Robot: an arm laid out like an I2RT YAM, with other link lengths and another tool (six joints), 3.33 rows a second.
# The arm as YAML. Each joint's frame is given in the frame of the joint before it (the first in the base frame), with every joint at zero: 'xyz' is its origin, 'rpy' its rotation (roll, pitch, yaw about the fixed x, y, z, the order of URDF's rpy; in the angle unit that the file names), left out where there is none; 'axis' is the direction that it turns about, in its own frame. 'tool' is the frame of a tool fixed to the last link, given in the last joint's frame.
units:
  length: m
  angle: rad
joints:
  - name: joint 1
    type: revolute
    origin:
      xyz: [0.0, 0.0, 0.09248]
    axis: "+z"
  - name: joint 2
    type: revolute
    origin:
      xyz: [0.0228, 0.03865, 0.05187]
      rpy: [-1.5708, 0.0, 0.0]
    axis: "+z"
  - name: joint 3
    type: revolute
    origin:
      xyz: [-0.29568, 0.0, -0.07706]
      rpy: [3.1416, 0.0, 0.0]
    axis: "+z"
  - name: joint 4
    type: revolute
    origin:
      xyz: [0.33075, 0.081, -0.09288]
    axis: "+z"
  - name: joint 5
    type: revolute
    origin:
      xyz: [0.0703, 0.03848, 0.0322]
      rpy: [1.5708, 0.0, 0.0]
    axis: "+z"
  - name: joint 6
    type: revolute
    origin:
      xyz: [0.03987, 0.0, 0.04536]
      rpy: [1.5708, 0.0, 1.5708]
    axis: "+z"
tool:
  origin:
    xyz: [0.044, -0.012, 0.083]
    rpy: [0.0, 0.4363, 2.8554]
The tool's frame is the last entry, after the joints.
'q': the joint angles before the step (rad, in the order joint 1, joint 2, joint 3, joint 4, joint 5, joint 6). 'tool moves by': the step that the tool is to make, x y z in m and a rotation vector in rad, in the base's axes. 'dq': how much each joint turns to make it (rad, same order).
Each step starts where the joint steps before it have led.
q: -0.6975 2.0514 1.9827 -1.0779 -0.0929 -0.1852
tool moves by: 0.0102 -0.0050 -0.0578 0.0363 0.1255 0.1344
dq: -0.0005 0.0994 -0.0017 -0.0319 0.0022 -0.1454
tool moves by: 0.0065 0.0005 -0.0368 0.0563 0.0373 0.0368
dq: 0.0004 0.0626 0.0001 -0.0055 -0.0278 -0.0305
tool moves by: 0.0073 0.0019 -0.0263 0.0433 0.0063 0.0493
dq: 0.0002 0.0440 -0.0021 0.0076 -0.0385 -0.0426
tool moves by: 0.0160 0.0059 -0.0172 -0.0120 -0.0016 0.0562
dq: 0.0228 0.0337 0.0003 0.0369 0.0019 -0.0348
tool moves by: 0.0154 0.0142 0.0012 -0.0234 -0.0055 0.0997
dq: 0.0302 -0.0001 -0.0005 0.0079 0.0016 -0.0720
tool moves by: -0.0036 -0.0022 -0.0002 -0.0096 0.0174 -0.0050
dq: -0.0027 0.0000 0.0001 -0.0084 0.0182 -0.0012
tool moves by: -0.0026 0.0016 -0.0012 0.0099 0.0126 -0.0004
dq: -0.0005 0.0000 -0.0007 -0.0153 -0.0003 -0.0001
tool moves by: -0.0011 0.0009 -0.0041 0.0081 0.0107 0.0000
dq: 0.0001 0.0058 -0.0006 -0.0069 0.0000 0.0001
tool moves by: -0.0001 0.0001 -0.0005 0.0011 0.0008 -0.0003
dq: 0.0000 0.0006 -0.0003 -0.0004 -0.0003 0.0003
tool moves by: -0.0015 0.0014 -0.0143 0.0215 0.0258 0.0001
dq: 0.0000 0.0233 0.0000 -0.0103 -0.0016 0.0002
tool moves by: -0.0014 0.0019 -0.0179 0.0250 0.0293 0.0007
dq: 0.0006 0.0297 0.0001 -0.0087 -0.0023 0.0002
